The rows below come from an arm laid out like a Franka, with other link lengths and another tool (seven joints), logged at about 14 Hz.
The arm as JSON. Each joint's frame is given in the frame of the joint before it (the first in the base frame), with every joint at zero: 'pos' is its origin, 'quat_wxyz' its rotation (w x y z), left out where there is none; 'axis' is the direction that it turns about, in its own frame. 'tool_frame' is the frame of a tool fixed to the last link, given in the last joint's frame.
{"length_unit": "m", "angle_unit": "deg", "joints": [
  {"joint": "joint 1", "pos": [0.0, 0.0, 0.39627], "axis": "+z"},
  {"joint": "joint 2", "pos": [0.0, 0.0, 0.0], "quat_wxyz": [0.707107, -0.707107, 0.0, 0.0], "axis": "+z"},
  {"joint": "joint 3", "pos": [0.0, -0.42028, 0.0], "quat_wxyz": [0.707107, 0.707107, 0.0, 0.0], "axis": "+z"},
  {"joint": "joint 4", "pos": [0.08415, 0.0, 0.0], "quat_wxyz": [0.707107, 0.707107, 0.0, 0.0], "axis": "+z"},
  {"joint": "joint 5", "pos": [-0.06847, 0.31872, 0.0], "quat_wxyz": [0.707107, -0.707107, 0.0, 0.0], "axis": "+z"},
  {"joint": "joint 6", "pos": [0.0, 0.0, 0.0], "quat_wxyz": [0.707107, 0.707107, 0.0, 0.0], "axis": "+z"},
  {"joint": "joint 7", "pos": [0.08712, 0.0, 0.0], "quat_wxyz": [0.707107, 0.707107, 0.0, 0.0], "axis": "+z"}
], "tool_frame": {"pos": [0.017, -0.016, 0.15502], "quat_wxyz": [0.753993, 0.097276, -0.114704, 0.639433]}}
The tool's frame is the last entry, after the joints.
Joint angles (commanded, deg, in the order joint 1, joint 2, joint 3, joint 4, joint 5, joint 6, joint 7), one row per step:
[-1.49 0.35 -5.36 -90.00 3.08 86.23 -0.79]
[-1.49 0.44 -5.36 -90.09 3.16 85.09 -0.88]
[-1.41 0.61 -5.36 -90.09 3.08 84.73 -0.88]
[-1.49 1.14 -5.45 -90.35 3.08 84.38 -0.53]
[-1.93 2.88 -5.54 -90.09 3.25 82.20 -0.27]
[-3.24 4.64 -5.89 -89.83 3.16 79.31 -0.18]
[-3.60 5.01 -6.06 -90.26 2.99 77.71 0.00]
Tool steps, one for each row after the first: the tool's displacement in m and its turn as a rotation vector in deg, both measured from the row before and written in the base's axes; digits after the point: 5 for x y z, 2 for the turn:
[-0.00285 0.00074 -0.00319 0.24 1.29 0.15]
[-0.00005 0.00059 -0.00206 -0.03 0.54 0.10]
[0.00145 -0.00145 -0.00697 0.05 1.16 -0.50]
[0.00318 -0.00355 -0.01626 0.42 3.64 -0.68]
[-0.00058 -0.01364 -0.01701 0.34 4.38 -1.60]
[-0.00466 -0.00415 -0.00772 0.13 2.41 -0.62]

